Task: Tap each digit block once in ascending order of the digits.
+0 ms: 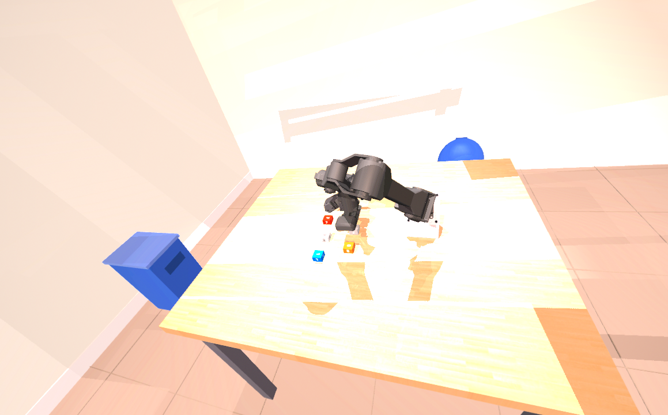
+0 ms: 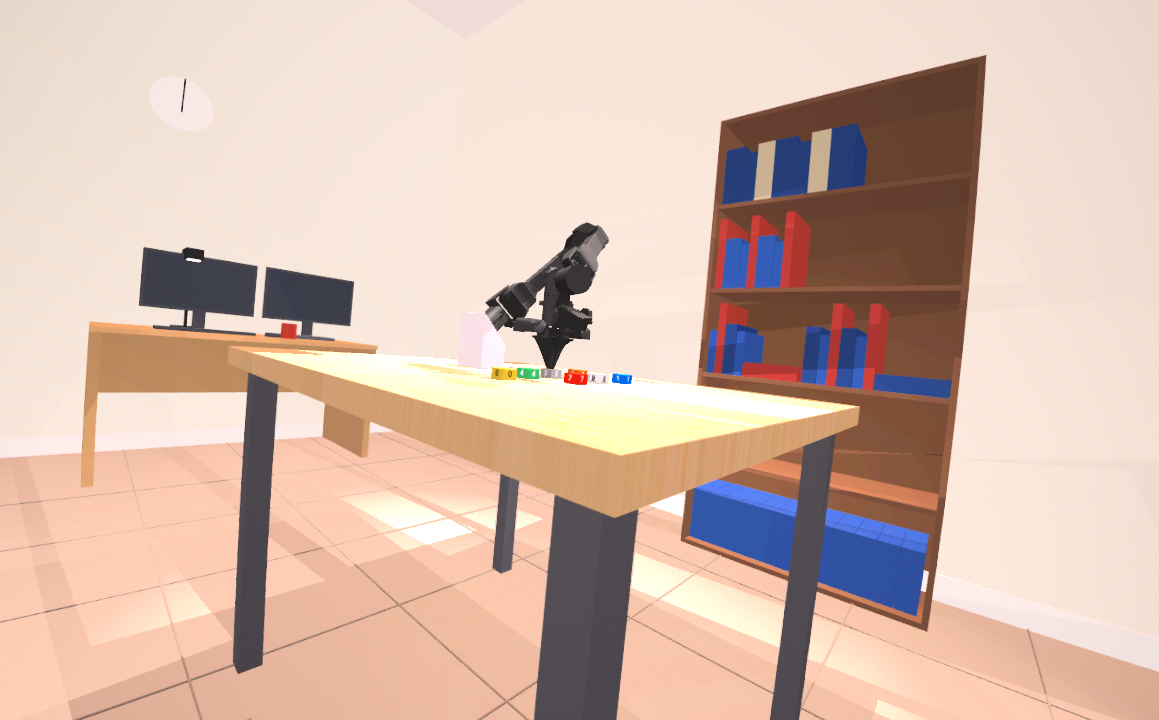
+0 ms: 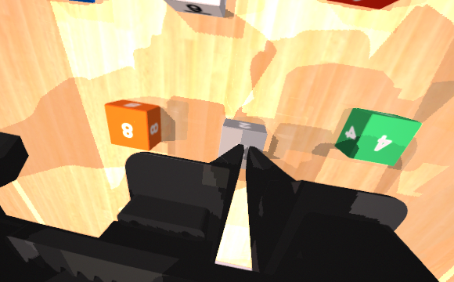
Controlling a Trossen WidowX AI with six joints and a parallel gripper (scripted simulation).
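The green block is 30 mm ahead of my gripper tip, 90 mm to the right of it and 10 mm below it. From my gripper tip the other things lie so: red block: 120 mm ahead, 40 mm to the right, 10 mm below; orange block: 90 mm to the left, 10 mm below; white block: 100 mm ahead, 50 mm to the left, 10 mm below.
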